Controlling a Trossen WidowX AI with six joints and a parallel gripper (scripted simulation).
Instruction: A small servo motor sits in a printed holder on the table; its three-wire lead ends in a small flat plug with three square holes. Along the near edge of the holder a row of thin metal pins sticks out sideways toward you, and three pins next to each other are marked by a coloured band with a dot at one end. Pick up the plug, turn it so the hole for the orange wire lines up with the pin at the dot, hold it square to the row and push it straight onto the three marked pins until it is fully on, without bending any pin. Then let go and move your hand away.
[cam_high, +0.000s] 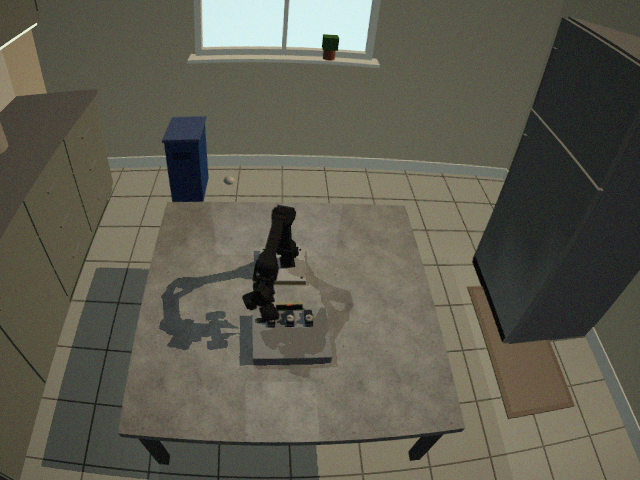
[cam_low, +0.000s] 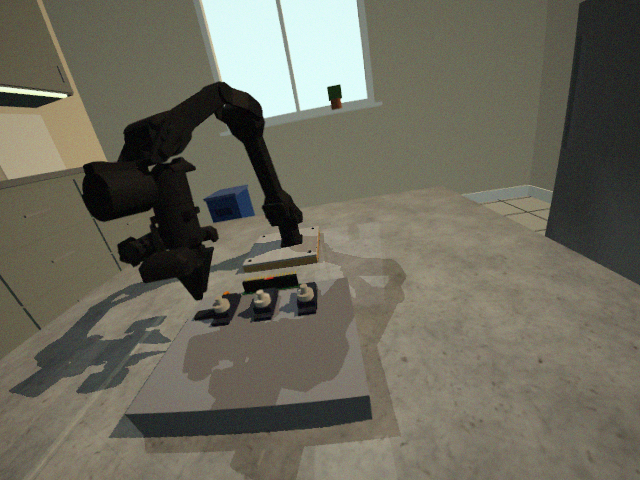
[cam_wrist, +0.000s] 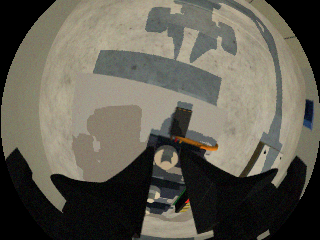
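Right now the red band is 60 mm behind my gripper tip, 100 mm to the left of it and 30 mm below it. The rest, counted from my gripper tip: pin strip: 60 mm behind, 100 mm to the left, 40 mm below; then grey printed holder: 100 mm ahead, 90 mm to the left, 70 mm below.
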